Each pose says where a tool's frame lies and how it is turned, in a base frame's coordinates. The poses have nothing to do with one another.
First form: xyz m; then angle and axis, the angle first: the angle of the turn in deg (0 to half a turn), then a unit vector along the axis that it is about.
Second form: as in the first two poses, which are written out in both.
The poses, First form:
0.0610 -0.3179 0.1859 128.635 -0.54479 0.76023 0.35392
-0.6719 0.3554 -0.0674 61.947 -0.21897 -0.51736 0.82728
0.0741 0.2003 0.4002 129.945 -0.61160 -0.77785 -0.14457
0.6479 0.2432 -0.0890 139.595 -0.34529 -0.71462 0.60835
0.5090 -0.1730 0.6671 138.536 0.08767 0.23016 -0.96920
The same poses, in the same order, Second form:
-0.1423 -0.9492 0.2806 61.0; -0.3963 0.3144 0.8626 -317.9; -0.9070 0.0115 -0.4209 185.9; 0 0 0 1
0.4957 -0.6701 -0.5525 -671.9; 0.7901 0.6121 -0.0335 355.4; 0.3606 -0.4200 0.8328 -67.4; 0 0 0 1
-0.0278 0.8920 -0.4512 74.1; 0.6703 0.3515 0.6535 200.3; 0.7415 -0.2842 -0.6077 400.2; 0 0 0 1
-0.5515 0.0403 -0.8332 647.9; 0.8290 0.1381 -0.5420 243.2; 0.0932 -0.9896 -0.1096 -89.0; 0 0 0 1
-0.7359 0.6771 0.0038 509.0; -0.6065 -0.6567 -0.4483 -173.0; -0.3010 -0.3322 0.8939 667.1; 0 0 0 1

